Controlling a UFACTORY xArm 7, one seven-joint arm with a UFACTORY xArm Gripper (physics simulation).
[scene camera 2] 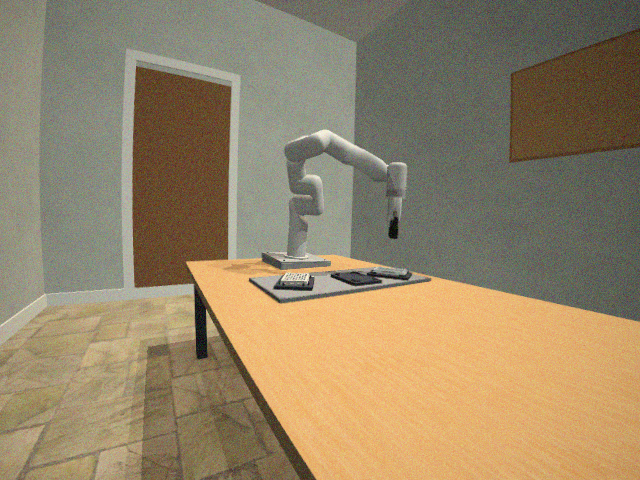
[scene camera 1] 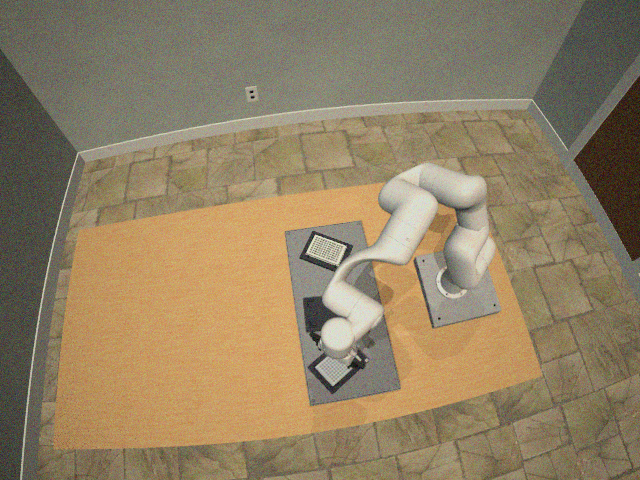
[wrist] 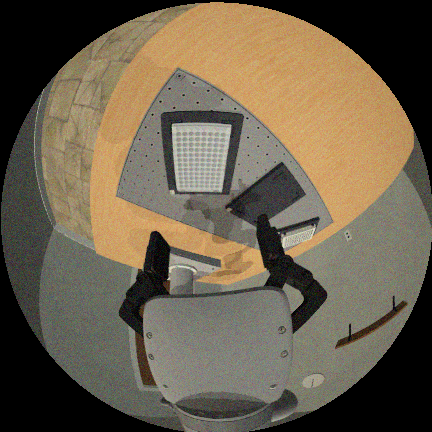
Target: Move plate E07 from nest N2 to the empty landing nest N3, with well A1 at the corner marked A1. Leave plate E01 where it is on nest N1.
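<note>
A pale grey plate [scene camera 1: 332, 370] [scene camera 2: 390, 271] [wrist: 201, 157] sits in a black nest at one end of the grey board. A cream plate [scene camera 1: 326, 250] [scene camera 2: 295, 279] [wrist: 299, 237] sits in a black nest at the other end. The plates' labels are not readable, so I cannot tell which is E07. The empty black nest [scene camera 1: 316, 315] [scene camera 2: 356, 277] [wrist: 270, 195] lies between them; a small pale mark shows at one corner in the wrist view. My gripper [scene camera 1: 337, 350] [scene camera 2: 393, 227] [wrist: 208, 231] is open and empty, high above the board near the grey plate, partly hidden by the arm in scene camera 1.
The perforated grey board [scene camera 1: 372, 377] [scene camera 2: 323, 289] [wrist: 145, 175] lies on the wooden table [scene camera 1: 180, 330] [scene camera 2: 439, 361] [wrist: 280, 90]. The arm's base plate [scene camera 1: 465, 312] [scene camera 2: 305, 264] stands beside the board. The arm reaches over the board and hides part of it in scene camera 1.
</note>
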